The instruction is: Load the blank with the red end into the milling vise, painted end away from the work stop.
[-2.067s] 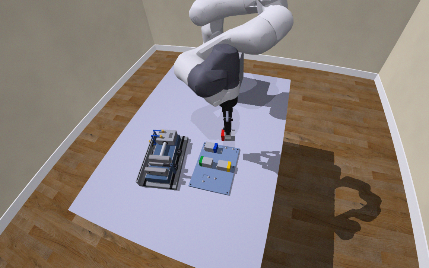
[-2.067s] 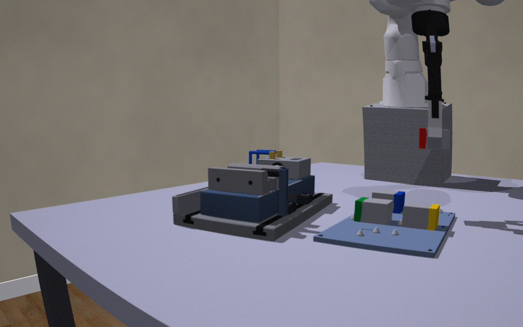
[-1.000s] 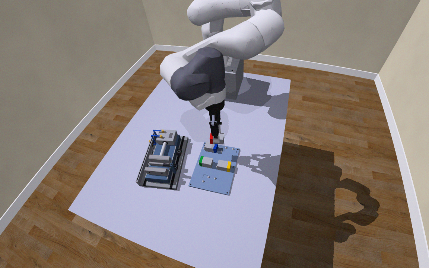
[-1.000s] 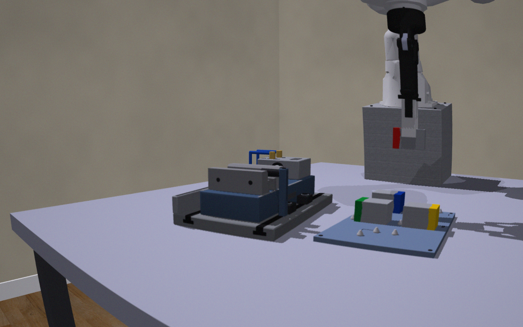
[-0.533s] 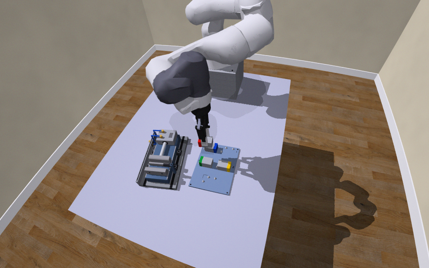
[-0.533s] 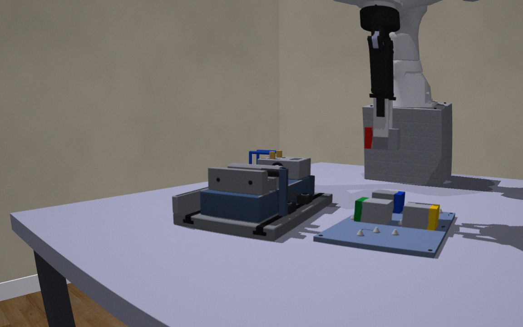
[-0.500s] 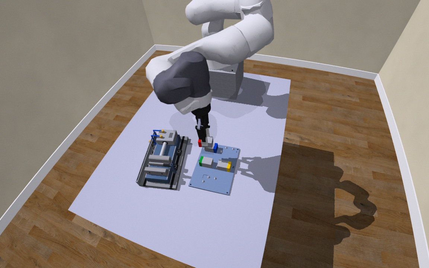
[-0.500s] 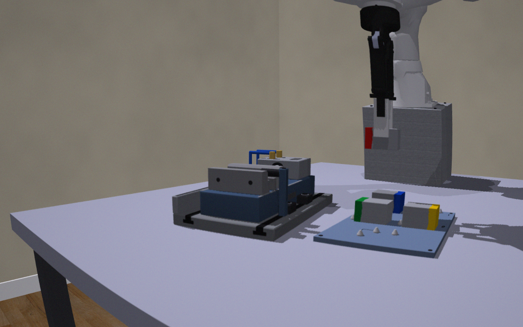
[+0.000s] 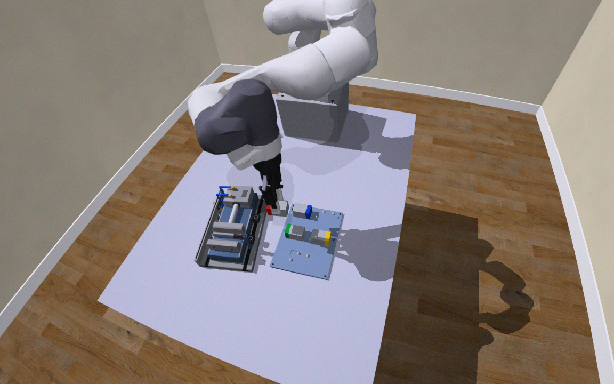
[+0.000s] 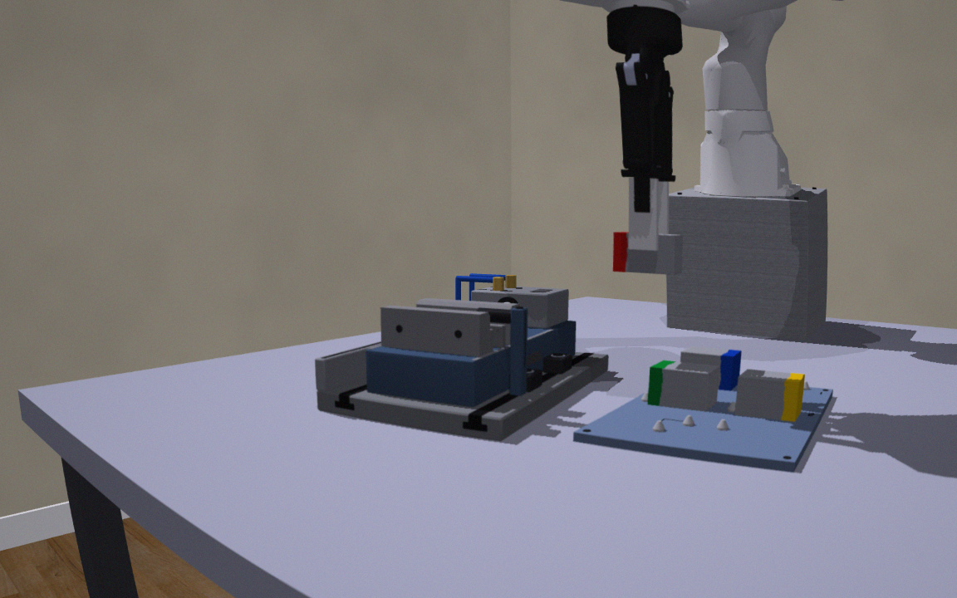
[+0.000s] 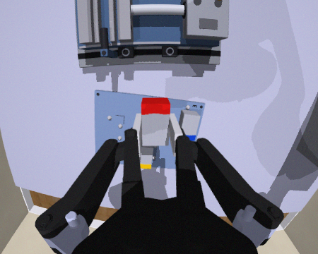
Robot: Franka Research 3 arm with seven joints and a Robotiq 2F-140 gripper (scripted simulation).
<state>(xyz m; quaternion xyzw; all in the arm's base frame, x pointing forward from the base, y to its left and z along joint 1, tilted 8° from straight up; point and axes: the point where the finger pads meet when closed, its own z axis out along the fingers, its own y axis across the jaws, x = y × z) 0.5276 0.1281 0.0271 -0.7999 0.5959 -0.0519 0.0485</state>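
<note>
Right now my hand is 16 cm short of the fixed jaw, 13 cm to the left of it and 10 cm above it. The rest, counted from my hand: green-ended blank (4 cm to the left, 16 cm below); then blue work stop rod (11 cm ahead, 7 cm to the right, 12 cm below); then red-ended blank (4 cm below).
</note>
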